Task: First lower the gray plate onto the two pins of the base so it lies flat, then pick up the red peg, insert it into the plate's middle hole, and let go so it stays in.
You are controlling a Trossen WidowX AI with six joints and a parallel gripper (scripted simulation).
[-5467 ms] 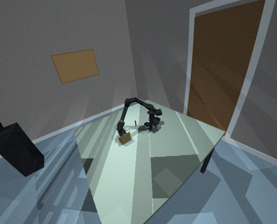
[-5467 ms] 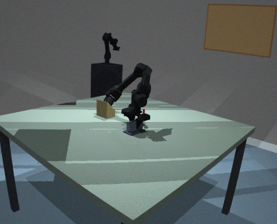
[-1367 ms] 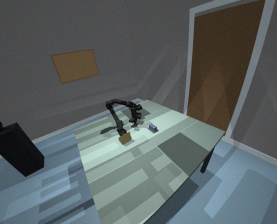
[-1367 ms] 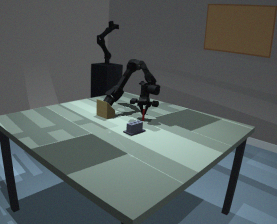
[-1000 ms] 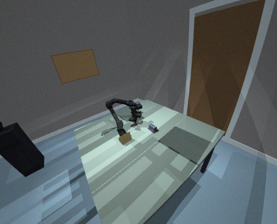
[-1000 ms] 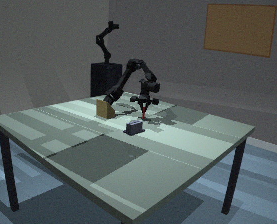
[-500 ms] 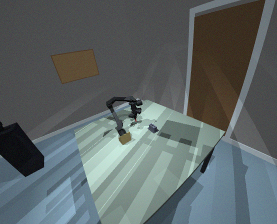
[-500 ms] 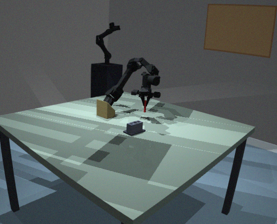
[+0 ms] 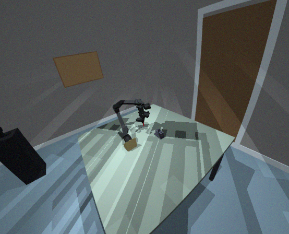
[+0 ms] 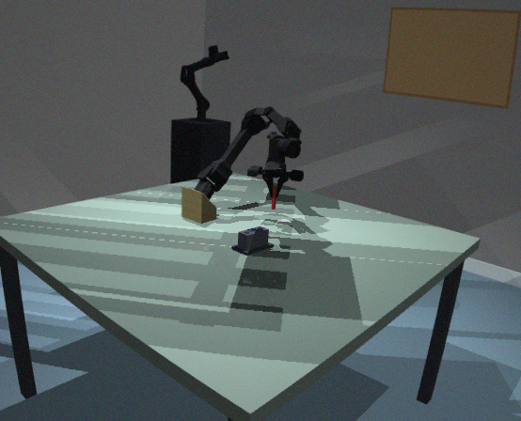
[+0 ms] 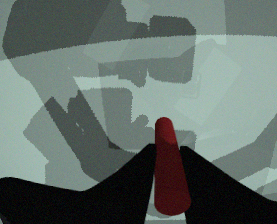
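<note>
The gray plate is 19 cm to the right of my gripper tip, 7 cm below it and 6 cm ahead of it. From my gripper tip the other things lie so: red peg right at my gripper tip; then base 19 cm to the right, 11 cm below, 6 cm ahead.
</note>
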